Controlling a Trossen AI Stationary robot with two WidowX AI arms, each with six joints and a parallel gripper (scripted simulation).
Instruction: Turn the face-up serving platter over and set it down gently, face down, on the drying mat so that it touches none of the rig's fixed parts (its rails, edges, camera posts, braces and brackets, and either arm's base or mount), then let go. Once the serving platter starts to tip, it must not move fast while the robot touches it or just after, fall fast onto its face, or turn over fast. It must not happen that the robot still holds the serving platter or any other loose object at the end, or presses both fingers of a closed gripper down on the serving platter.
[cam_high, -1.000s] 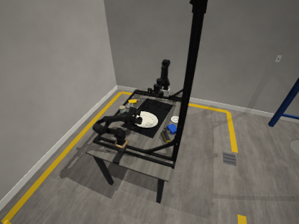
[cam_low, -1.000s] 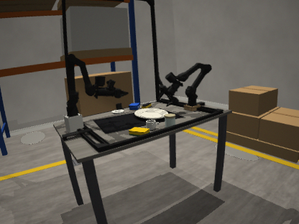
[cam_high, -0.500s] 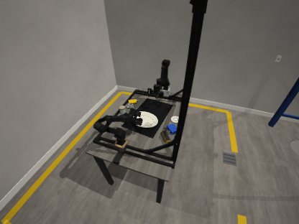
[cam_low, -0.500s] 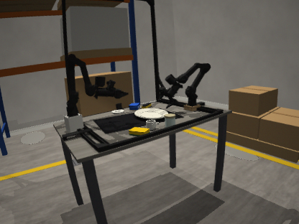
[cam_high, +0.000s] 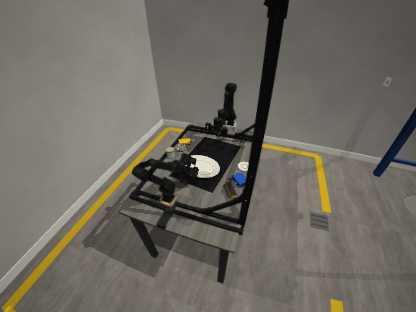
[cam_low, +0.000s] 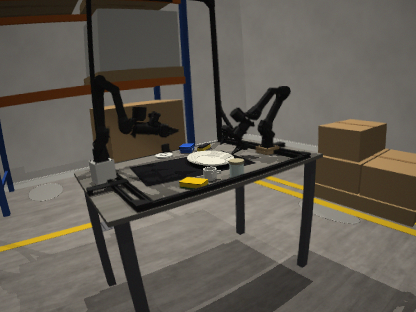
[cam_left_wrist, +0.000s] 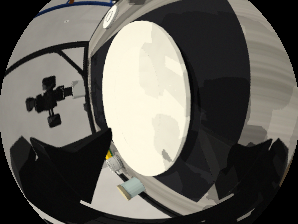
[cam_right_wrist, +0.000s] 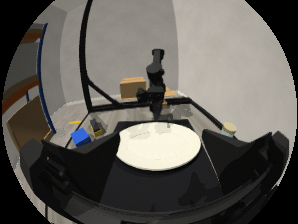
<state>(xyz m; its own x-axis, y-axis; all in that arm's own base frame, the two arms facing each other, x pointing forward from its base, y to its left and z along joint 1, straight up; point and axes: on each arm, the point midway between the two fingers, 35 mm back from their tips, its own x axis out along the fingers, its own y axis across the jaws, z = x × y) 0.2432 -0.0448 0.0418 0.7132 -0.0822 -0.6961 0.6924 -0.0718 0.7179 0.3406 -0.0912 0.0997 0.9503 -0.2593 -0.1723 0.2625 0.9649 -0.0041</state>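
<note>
My left hand is 120 mm to the left of the white serving platter and 70 mm above it. The rest, counted from my left hand: black drying mat: 240 mm to the right, 80 mm below; then mug: 270 mm ahead, 240 mm to the right, 50 mm below; then yellow-black item: 300 mm behind, 60 mm below, 30 mm to the right.
Right now my right hand is 210 mm to the right of the white serving platter and 190 mm above it. Round my right hand: yellow sponge: 300 mm ahead, 190 mm below; black drying mat: 10 mm behind, 100 mm to the left, 210 mm below; mug: 260 mm ahead, 100 mm to the left, 180 mm below.
</note>
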